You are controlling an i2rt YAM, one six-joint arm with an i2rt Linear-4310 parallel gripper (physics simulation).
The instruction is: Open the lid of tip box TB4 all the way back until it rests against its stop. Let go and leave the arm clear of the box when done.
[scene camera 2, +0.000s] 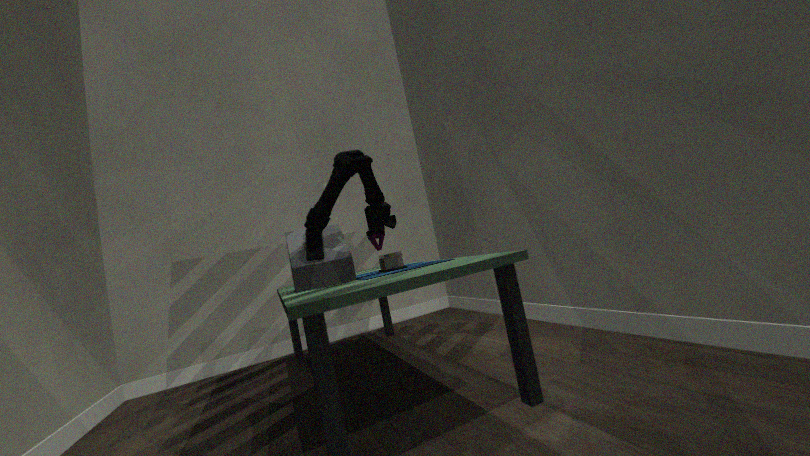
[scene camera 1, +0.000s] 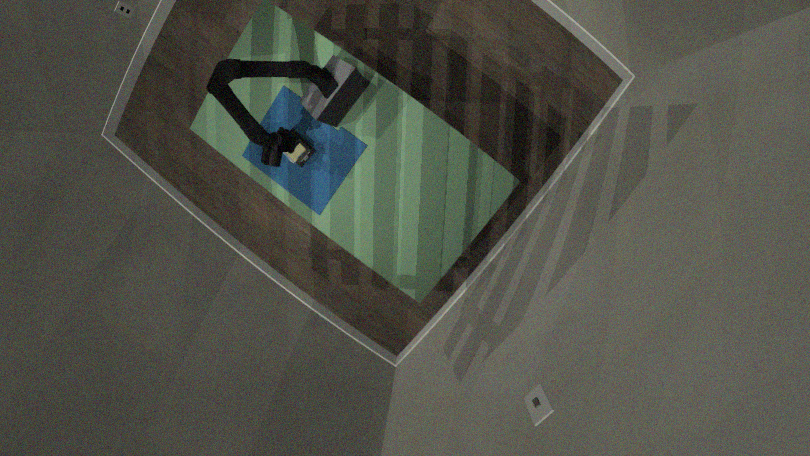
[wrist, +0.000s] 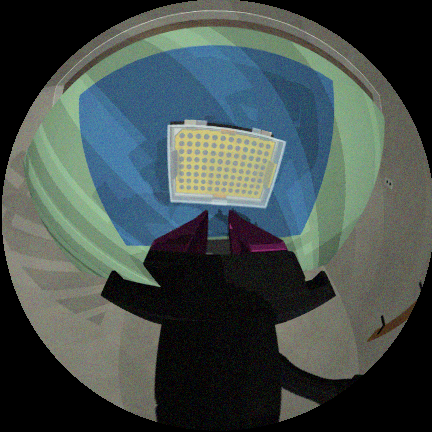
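Pixels of known places: gripper, fingertip midpoint: (scene camera 2: 379,250) (scene camera 1: 294,140) (wrist: 217,214); arm's base at its link origin: (scene camera 2: 314,244) (scene camera 1: 326,82).
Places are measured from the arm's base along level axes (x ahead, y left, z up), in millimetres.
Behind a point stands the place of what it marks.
Observation:
Tip box TB4 (wrist: 225,165) @[x 325, y 25, z -100 mm] (scene camera 1: 296,152) @[x 317, y 63, z -100 mm] (scene camera 2: 390,260) @[x 306, y -36, z -133 mm] stands on a blue mat (wrist: 120,120) @[x 385, y 193, z -178 mm] (scene camera 1: 333,161) @[x 245, y 199, z -178 mm] (scene camera 2: 421,263) @[x 466, y 33, z -178 mm]. In the wrist view it shows a pale frame around a yellow rack with several rows of grey holes. Two hinge tabs sit on its far edge. In the side view the box looks low, with no lid standing up. My gripper (wrist: 217,214) @[x 279, y 29, z -78 mm] (scene camera 2: 377,246) @[x 279, y 29, z -78 mm] hangs above the box's near edge, clear of it. Its magenta fingers are shut to a narrow gap with nothing between them.
The mat lies on a green table (scene camera 1: 424,198) @[x 73, y 615, z -180 mm] (scene camera 2: 396,280) @[x 200, y -549, z -181 mm] (wrist: 52,160) @[x 356, y 478, z -181 mm]. The arm's grey base block (scene camera 1: 339,90) @[x -16, y 88, z 69 mm] (scene camera 2: 323,266) @[x 19, y -87, z -101 mm] stands at the table's end beside the mat. Walls and a wooden floor surround the table.

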